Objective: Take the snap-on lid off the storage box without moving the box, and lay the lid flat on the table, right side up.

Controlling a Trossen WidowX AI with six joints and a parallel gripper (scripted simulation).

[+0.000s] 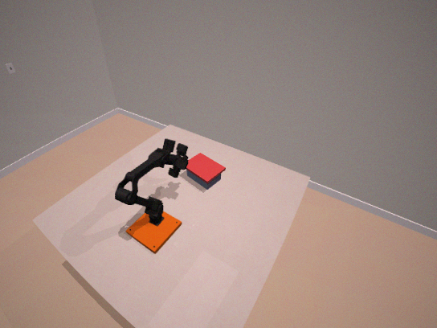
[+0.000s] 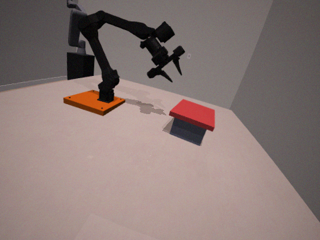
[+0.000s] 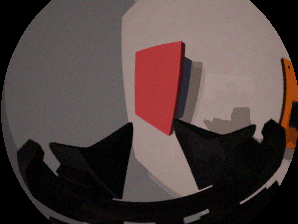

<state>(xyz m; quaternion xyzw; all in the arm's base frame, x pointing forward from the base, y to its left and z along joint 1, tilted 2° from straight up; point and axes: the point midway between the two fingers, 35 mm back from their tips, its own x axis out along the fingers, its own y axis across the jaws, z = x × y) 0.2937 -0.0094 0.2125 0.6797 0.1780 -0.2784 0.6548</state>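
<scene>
The red lid is 110 mm ahead of my gripper tip, 50 mm to the right of it and 110 mm below it. Round my gripper tip: storage box 110 mm ahead, 50 mm to the right, 160 mm below.
</scene>
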